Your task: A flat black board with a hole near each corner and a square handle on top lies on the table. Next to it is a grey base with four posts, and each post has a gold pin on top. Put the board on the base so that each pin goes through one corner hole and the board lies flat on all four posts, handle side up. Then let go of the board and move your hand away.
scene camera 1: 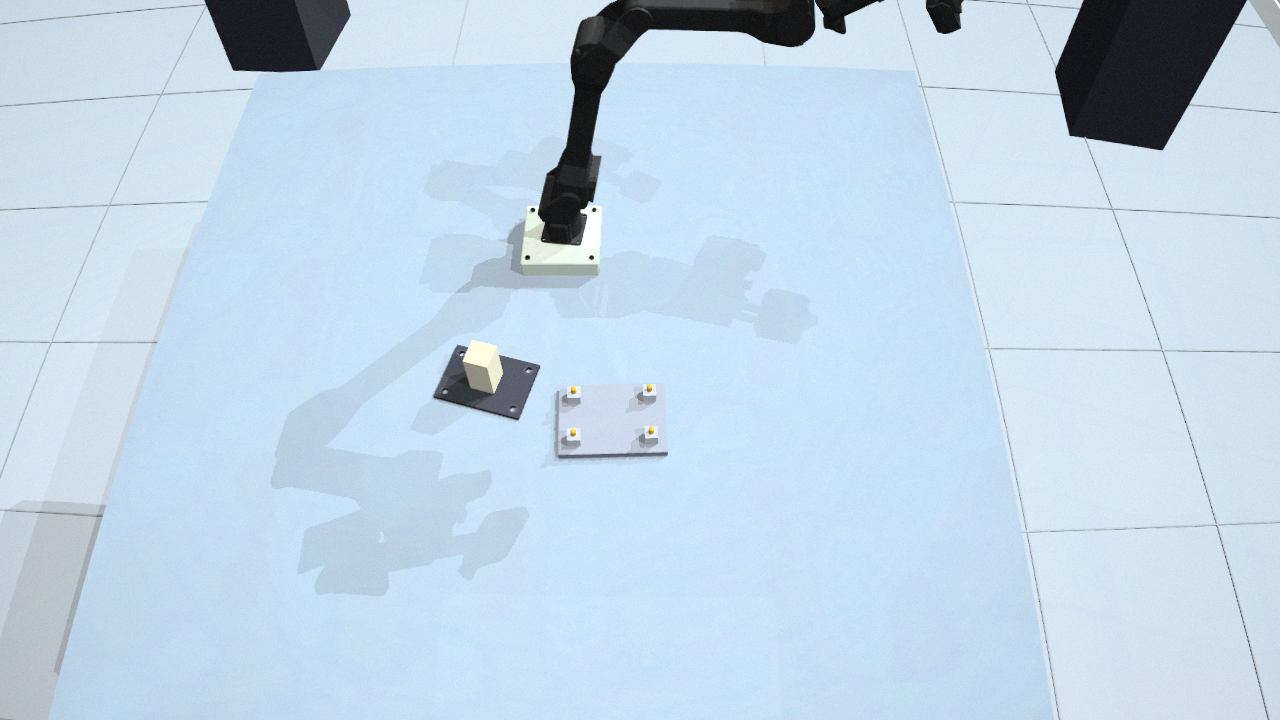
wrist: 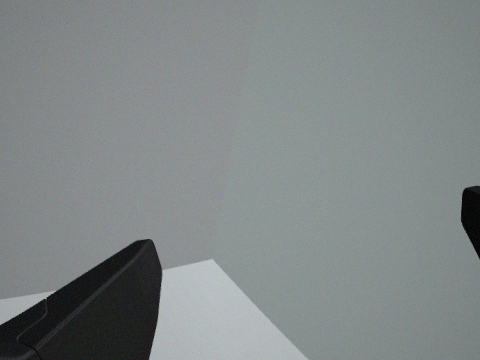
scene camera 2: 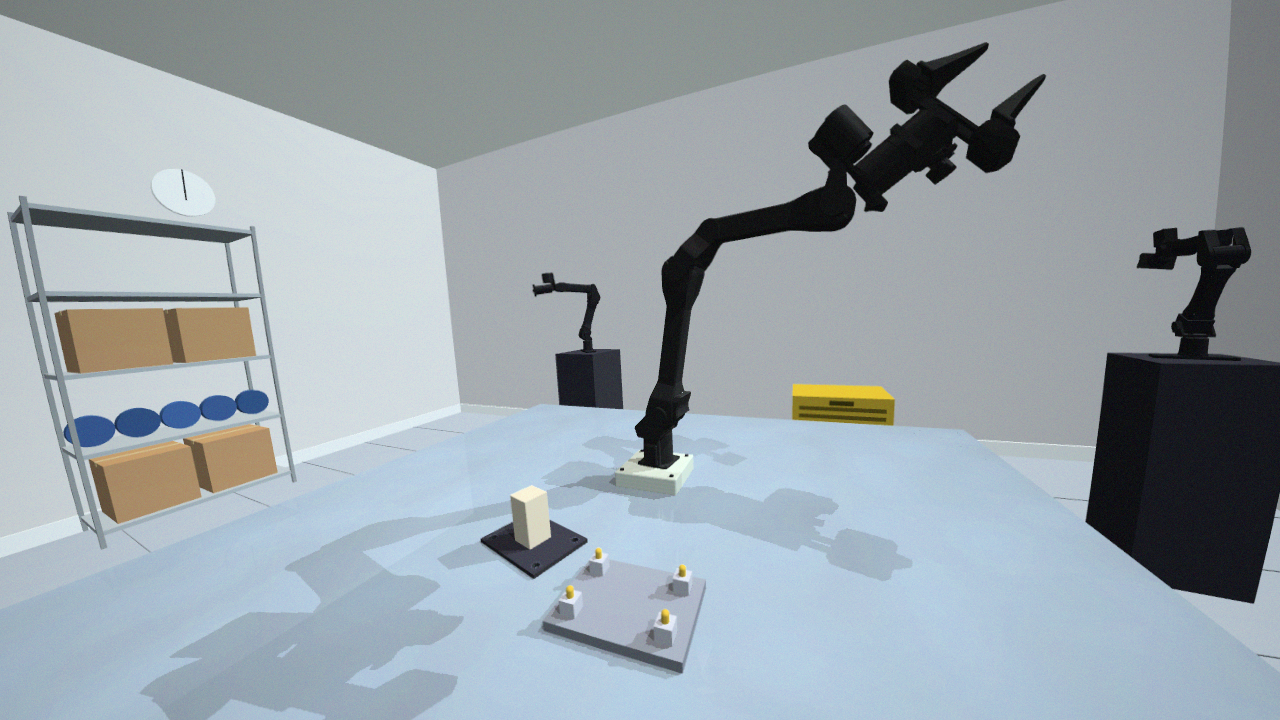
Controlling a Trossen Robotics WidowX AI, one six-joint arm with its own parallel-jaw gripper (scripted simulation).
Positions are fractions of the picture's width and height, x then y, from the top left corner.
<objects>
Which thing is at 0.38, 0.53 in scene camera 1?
A flat black board.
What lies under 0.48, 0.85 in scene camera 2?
A grey base.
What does my gripper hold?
Nothing.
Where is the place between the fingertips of my gripper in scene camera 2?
0.79, 0.08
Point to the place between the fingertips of my gripper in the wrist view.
0.66, 0.65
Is my gripper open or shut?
Open.
</objects>
